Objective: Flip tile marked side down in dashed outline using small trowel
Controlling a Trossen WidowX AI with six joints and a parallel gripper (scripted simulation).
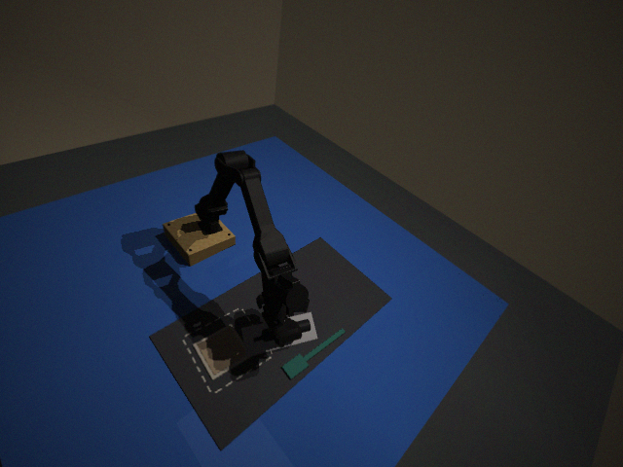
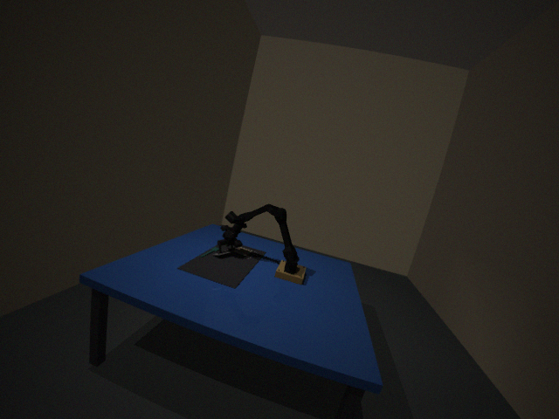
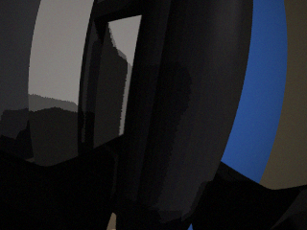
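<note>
My gripper tip is now 7 cm to the right of the green long-handled tool, 5 cm short of it and 5 cm above it. From my gripper tip the other things lie so: trowel (3 cm behind); square tile (12 cm to the right, 8 cm behind, 5 cm below); dark mat (9 cm behind, 7 cm to the left, 7 cm below).
</note>
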